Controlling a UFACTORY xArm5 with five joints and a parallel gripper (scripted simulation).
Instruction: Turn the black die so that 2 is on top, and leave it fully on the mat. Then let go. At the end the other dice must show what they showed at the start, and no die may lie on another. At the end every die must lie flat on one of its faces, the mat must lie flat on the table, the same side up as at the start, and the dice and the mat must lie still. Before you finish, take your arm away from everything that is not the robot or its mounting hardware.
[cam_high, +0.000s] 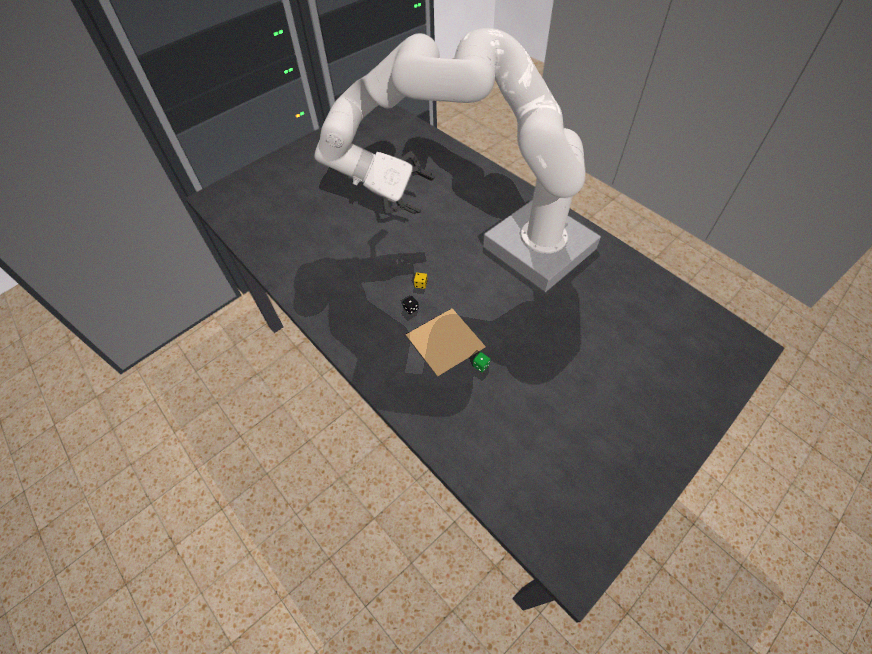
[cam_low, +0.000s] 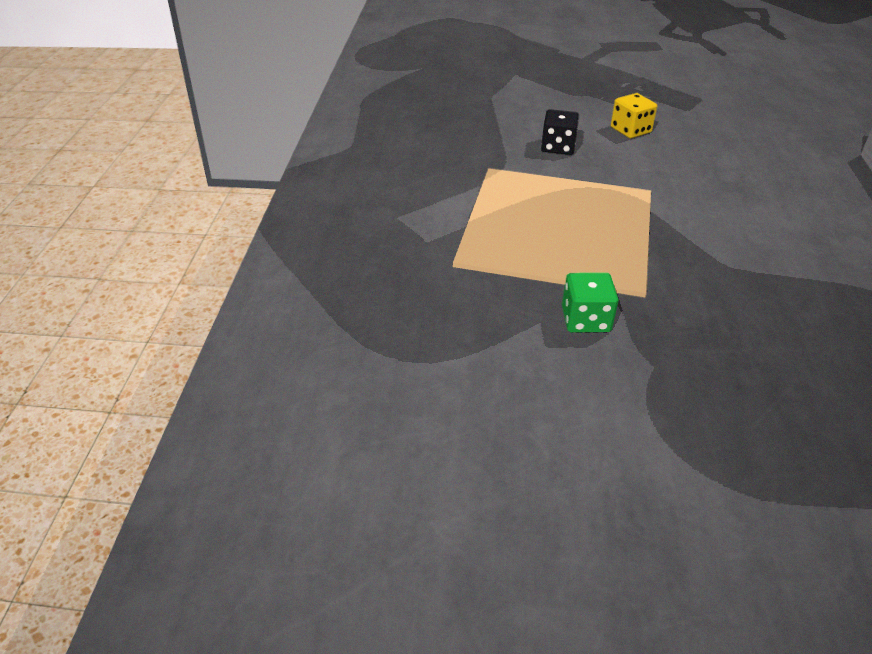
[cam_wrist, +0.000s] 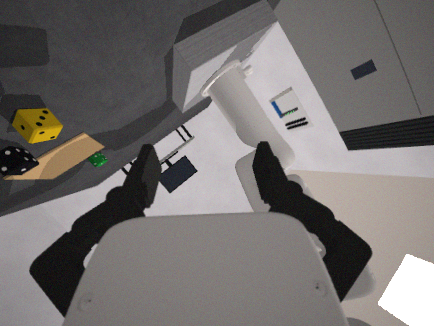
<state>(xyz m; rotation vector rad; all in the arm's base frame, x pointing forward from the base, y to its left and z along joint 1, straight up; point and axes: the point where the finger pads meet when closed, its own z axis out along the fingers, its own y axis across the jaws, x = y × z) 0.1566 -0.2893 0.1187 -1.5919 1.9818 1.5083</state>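
The yellow die is 150 mm below my hand, 140 mm ahead of it and 90 mm to the left of it. Round my hand: black die: 220 mm ahead, 150 mm below, 120 mm to the left; then green die: 350 mm to the left, 260 mm ahead, 150 mm below; then tan mat: 250 mm to the left, 250 mm ahead, 170 mm below.
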